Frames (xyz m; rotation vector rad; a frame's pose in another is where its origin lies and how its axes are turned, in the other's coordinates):
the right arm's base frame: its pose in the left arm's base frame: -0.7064 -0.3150 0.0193 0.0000 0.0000 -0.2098
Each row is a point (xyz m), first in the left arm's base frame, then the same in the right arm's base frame.
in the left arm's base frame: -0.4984 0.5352 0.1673
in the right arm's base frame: 0.0264 0.8749 0.1480
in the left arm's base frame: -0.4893 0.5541 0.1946
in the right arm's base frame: 0.0313 0.8953 0.1753
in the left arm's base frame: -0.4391 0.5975 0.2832
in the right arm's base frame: 0.0714 0.9482 0.2639
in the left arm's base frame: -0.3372 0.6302 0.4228
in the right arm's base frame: 0.1643 1.0014 0.4035
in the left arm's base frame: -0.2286 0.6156 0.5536
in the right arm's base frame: 0.2735 1.0097 0.5343
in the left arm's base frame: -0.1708 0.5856 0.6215
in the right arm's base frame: 0.3363 0.9924 0.6022
